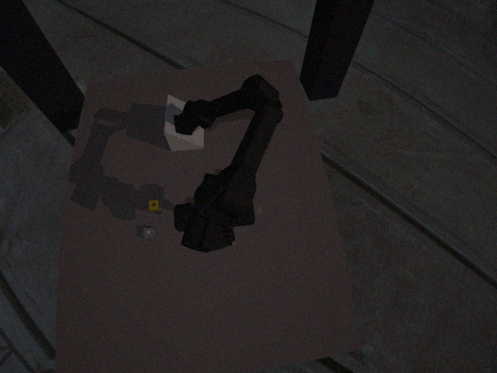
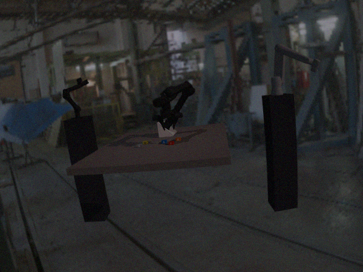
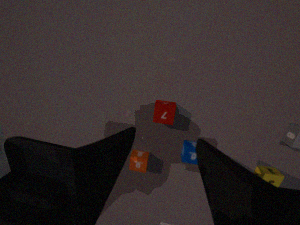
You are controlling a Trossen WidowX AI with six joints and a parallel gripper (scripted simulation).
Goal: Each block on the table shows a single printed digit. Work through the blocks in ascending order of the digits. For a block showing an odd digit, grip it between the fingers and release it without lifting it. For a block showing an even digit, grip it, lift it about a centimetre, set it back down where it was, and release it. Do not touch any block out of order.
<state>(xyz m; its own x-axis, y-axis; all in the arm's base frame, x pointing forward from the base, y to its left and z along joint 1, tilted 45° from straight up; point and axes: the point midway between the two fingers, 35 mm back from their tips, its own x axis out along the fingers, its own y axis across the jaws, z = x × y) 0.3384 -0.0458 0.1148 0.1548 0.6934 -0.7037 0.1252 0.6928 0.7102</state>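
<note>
The grey block lies 4 cm behind my gripper tip, 21 cm to the right of it and 9 cm below it. Also, from my gripper tip: orange block (11 cm behind, 5 cm to the left, 9 cm below); red block (1 cm behind, 9 cm below); blue block (8 cm behind, 5 cm to the right, 9 cm below).
</note>
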